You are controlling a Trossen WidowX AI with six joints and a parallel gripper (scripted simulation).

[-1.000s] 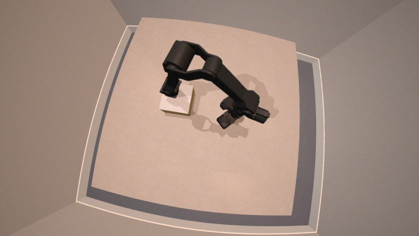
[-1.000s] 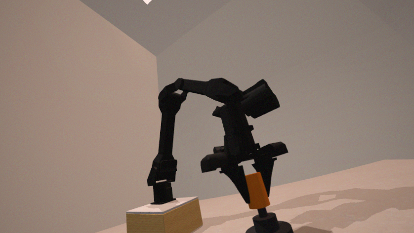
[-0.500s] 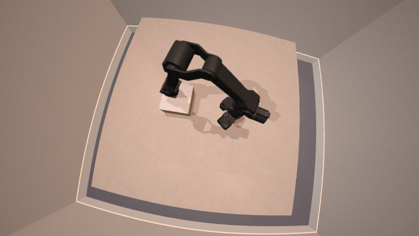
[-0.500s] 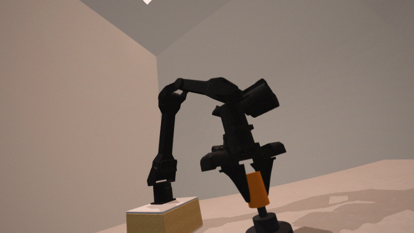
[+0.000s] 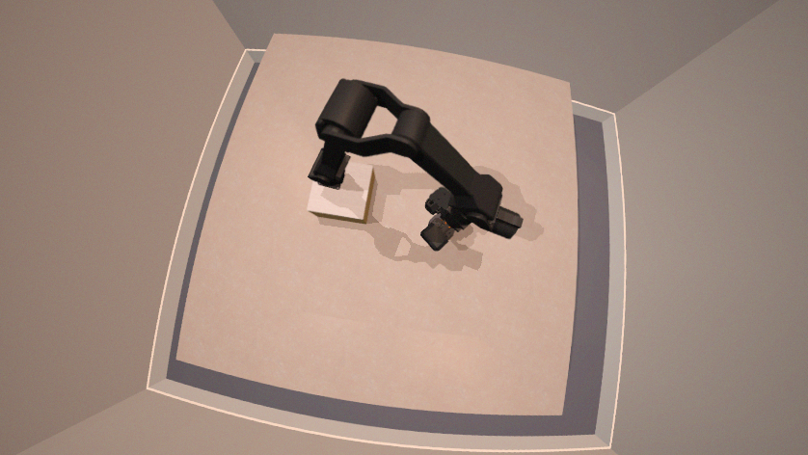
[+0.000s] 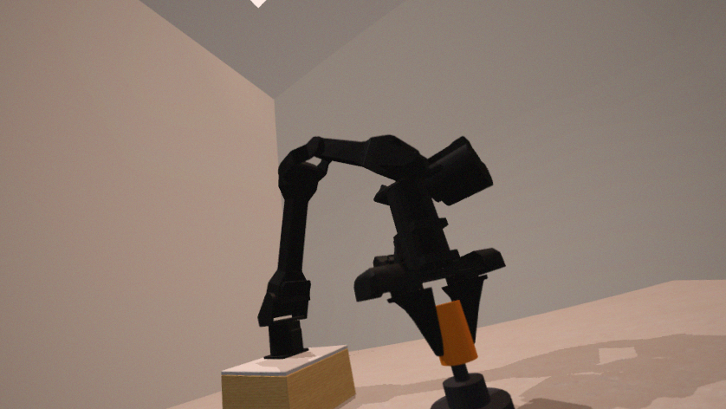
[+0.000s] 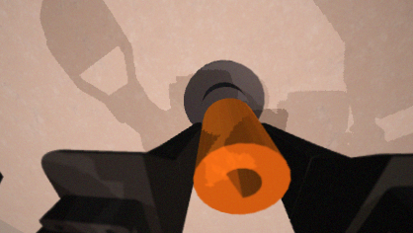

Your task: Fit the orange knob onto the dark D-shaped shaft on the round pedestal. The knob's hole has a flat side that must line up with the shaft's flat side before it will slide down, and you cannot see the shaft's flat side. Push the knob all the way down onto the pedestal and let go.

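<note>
The orange knob lies 2 cm above my gripper tip. Round my gripper tip: round dark pedestal: 4 cm below.
</note>
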